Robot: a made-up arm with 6 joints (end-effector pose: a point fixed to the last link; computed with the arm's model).
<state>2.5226 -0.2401 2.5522 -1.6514 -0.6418 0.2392</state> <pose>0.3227 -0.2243 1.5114 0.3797 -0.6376 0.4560 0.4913</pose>
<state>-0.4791 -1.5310 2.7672 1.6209 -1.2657 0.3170</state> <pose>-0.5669 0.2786 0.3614 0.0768 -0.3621 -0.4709 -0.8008</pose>
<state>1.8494 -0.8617 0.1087 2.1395 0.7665 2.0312</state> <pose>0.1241 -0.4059 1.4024 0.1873 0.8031 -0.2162 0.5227</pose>
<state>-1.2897 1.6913 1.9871 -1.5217 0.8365 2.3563</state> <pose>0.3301 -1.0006 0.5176 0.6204 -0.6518 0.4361 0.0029</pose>
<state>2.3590 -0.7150 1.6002 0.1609 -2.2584 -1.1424</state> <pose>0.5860 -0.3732 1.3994 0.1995 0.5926 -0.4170 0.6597</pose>
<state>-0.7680 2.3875 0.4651 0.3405 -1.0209 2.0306</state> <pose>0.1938 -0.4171 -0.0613 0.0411 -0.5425 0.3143 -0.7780</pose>
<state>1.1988 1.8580 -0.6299 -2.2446 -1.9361 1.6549</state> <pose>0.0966 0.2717 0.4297 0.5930 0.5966 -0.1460 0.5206</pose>
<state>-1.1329 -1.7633 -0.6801 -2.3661 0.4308 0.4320</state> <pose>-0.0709 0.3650 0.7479 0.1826 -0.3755 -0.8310 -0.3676</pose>
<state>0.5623 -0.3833 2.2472 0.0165 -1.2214 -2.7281</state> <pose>-0.2987 -0.4463 1.4033 0.0750 0.7530 -0.6530 -0.0308</pose>
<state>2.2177 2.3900 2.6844 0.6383 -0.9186 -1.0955</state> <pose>-0.3433 0.6415 0.3634 0.1335 0.1323 -0.5149 0.8364</pose>
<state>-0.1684 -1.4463 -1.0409 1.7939 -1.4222 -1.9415</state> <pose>-0.3282 0.0679 0.9634 0.5519 -0.7538 -0.2480 -0.2563</pose>
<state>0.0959 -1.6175 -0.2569 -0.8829 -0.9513 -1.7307</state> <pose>-0.3913 -0.2043 0.8962 0.5007 0.4914 -0.6989 0.1388</pose>
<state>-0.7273 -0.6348 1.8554 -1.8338 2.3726 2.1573</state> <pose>-0.3828 0.3686 1.5254 0.4833 -0.3261 -0.4977 -0.6422</pose>
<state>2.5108 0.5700 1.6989 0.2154 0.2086 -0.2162</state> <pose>-0.3030 0.3815 1.4574 0.0731 -0.4543 0.8826 -0.0961</pose>
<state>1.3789 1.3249 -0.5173 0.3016 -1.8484 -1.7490</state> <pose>0.2860 0.5146 0.4877 0.3391 -0.6815 0.5391 0.3605</pose>
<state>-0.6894 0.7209 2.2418 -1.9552 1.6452 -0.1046</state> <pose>0.4990 -0.3379 1.4701 0.1349 0.0842 0.6682 0.7268</pose>
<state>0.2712 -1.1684 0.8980 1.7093 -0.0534 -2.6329</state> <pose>-0.7737 -0.2622 1.0857 0.2116 0.1746 0.9524 0.1332</pose>
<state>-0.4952 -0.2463 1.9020 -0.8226 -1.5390 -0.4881</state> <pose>-0.2535 -0.0209 1.6097 0.3048 -0.4386 -0.7118 0.4562</pose>
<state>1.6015 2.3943 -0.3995 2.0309 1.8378 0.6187</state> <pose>0.0230 0.1474 -0.0073 0.1928 -0.7664 0.3987 -0.4653</pose>
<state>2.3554 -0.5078 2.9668 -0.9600 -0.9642 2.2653</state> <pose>0.5230 -0.3812 1.2656 0.3802 -0.4870 -0.6263 -0.4754</pose>
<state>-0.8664 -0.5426 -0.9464 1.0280 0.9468 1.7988</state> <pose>-0.0908 -0.1285 1.1253 0.3297 0.6195 -0.4407 -0.5598</pose>
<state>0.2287 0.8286 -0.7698 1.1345 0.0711 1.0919</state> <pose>0.5720 -0.0139 0.8142 0.4273 0.0080 0.0312 -0.9036</pose>
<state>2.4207 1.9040 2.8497 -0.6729 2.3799 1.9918</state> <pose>-0.6185 0.6986 0.6927 0.7670 -0.3071 -0.5198 0.2172</pose>
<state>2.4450 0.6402 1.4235 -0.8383 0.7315 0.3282</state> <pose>-0.4864 0.4796 1.2945 0.2166 0.5304 -0.7997 0.1796</pose>
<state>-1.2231 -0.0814 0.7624 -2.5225 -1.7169 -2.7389</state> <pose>0.2029 -0.2576 1.4436 0.5258 0.8350 -0.1271 -0.1006</pose>
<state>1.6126 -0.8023 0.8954 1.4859 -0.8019 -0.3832</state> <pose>0.0561 -0.6007 1.3836 0.3400 -0.4446 -0.8069 0.1889</pose>
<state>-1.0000 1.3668 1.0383 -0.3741 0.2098 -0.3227</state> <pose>0.3914 -0.8462 0.6310 0.7491 -0.5487 -0.3646 -0.0696</pose>
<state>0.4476 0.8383 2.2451 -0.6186 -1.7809 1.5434</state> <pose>0.6387 0.1080 1.3810 0.3794 0.4720 0.3306 -0.7238</pose>
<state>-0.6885 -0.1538 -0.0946 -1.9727 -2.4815 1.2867</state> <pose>0.2114 -0.1930 1.1547 0.1089 -0.0750 0.7686 -0.6259</pose>
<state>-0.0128 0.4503 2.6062 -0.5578 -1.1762 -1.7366</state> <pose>0.1992 -0.1934 1.5580 0.2978 0.2450 -0.9036 0.1865</pose>
